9 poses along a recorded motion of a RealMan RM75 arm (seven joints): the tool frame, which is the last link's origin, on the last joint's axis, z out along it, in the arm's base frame.
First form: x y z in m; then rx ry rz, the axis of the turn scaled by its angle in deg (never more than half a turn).
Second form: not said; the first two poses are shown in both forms.
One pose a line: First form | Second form
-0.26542 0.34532 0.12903 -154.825 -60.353 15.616 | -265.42 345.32 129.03 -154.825 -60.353 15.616
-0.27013 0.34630 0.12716 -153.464 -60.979 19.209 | -270.13 346.30 127.16 -153.464 -60.979 19.209
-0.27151 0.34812 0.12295 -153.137 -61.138 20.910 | -271.51 348.12 122.95 -153.137 -61.138 20.910
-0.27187 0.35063 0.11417 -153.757 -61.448 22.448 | -271.87 350.63 114.17 -153.757 -61.448 22.448
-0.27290 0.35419 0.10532 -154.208 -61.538 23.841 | -272.90 354.19 105.32 -154.208 -61.538 23.841
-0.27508 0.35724 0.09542 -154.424 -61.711 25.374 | -275.08 357.24 95.42 -154.424 -61.711 25.374
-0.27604 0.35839 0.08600 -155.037 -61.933 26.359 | -276.04 358.39 86.00 -155.037 -61.933 26.359
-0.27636 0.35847 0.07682 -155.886 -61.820 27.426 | -276.36 358.47 76.82 -155.886 -61.820 27.426
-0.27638 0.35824 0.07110 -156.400 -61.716 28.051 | -276.38 358.24 71.10 -156.400 -61.716 28.051
